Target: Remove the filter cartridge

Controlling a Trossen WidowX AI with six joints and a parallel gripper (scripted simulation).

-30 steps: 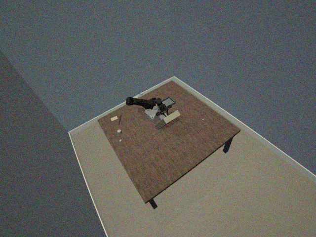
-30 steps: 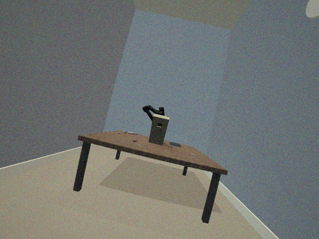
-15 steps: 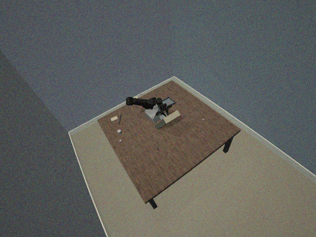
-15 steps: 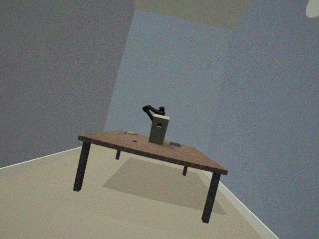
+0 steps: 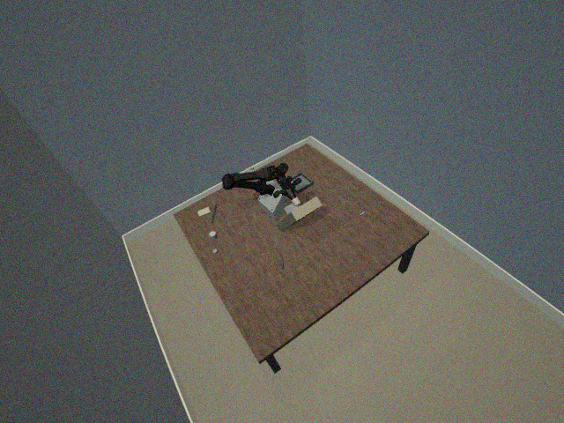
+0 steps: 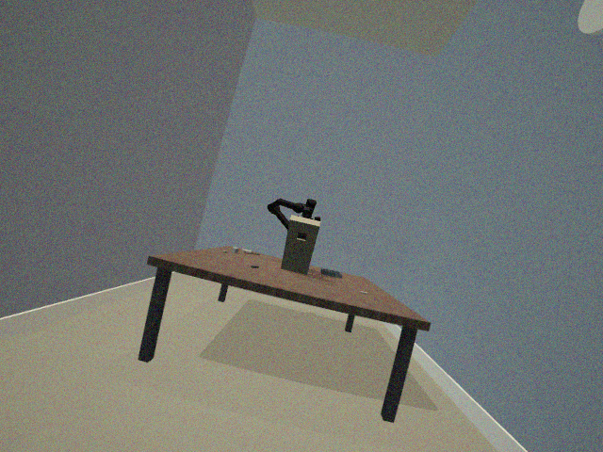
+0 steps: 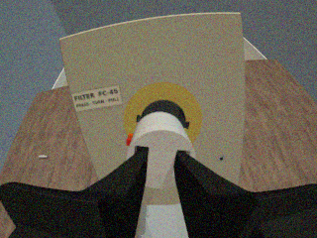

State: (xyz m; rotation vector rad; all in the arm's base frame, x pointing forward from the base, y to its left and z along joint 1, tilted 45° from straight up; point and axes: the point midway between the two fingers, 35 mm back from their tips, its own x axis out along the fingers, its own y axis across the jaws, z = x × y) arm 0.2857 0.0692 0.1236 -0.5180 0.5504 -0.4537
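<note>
My gripper tip is now 32 cm past the dark tray, 33 cm to the right of it and 29 cm above it. From my gripper tip the other things lie so: round filter cartridge 1 cm ahead, 1 cm below.
</note>
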